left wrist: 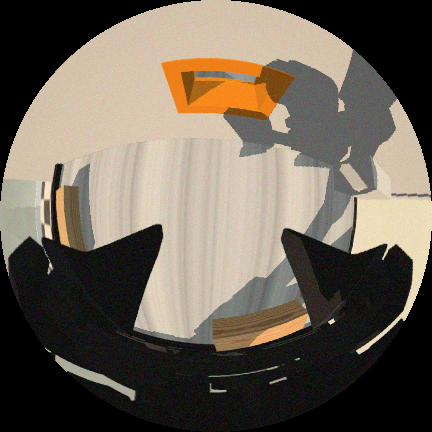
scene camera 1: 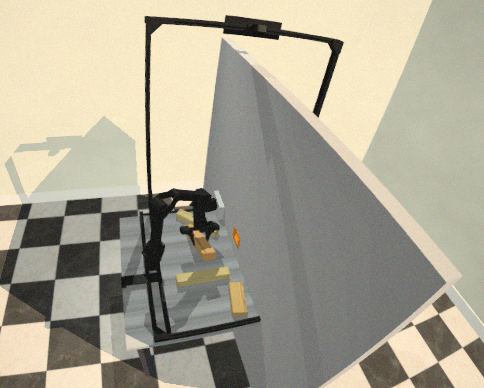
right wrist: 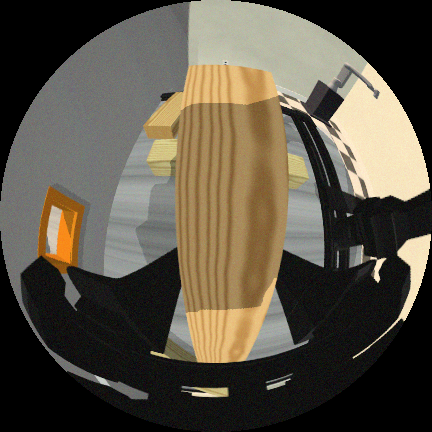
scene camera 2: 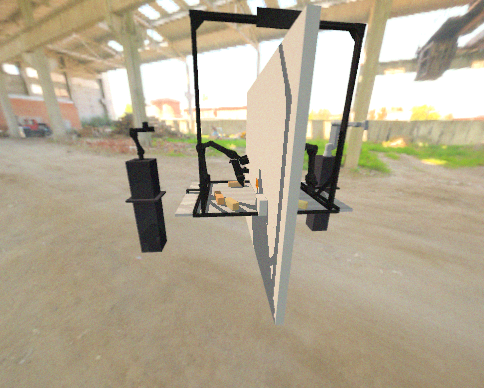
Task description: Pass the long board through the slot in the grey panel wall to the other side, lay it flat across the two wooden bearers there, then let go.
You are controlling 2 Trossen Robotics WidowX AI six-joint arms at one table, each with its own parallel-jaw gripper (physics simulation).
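Places are measured from the left arm's base along level axes (x back, y left, z down), in centimetres.
Where they show: left gripper, fingertip midpoint: (left wrist: 224,232) (scene camera 2: 242,185); right gripper, fingertip midpoint: (right wrist: 227,250); left arm's base, link origin: (left wrist: 187,354); right arm's base, link origin: (scene camera 1: 152,265) (right wrist: 340,233) (scene camera 2: 310,191).
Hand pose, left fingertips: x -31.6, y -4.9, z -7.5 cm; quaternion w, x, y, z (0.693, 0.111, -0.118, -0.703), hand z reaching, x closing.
Each offset is from my left fingertips to the top centre of the thing. "pt": to the spot under its first point.
The long board (scene camera 1: 205,247) (right wrist: 232,175) is clamped in my right gripper (scene camera 1: 200,232) (right wrist: 227,250), held above the table, its length crossing the view and not pointing at the slot. The orange-framed slot @(pt dx -15.3, dy -1.2, dz +1.5 cm) (scene camera 1: 237,237) (scene camera 2: 257,184) (left wrist: 210,65) (right wrist: 62,200) is in the grey panel wall (scene camera 1: 325,225) (scene camera 2: 265,100) (left wrist: 90,100) (right wrist: 75,100), apart from the board. My left gripper (scene camera 2: 243,172) (left wrist: 224,232) is open on the other side, below the slot in its wrist view. Two wooden blocks, left (left wrist: 71,215) and bottom @(pt dx +16.8, dy -7.7, dz +5.0 cm) (left wrist: 260,327), lie there; which blocks are the bearers is unclear.
On the board's side lie pale blocks @(dx -37.0, dy +15.5, dz +5.0 cm) (scene camera 1: 202,276) @(dx -32.5, dy -19.7, dz +5.0 cm) (scene camera 1: 185,216) and a tan block @(dx -24.0, dy +30.2, dz +5.6 cm) (scene camera 1: 238,298). Several wooden blocks, among them one near the wall (scene camera 2: 232,204), lie on the left arm's side. A light block (scene camera 1: 219,204) (scene camera 2: 262,205) stands at the wall. A black frame (scene camera 1: 148,125) (scene camera 2: 197,100) surrounds the table.
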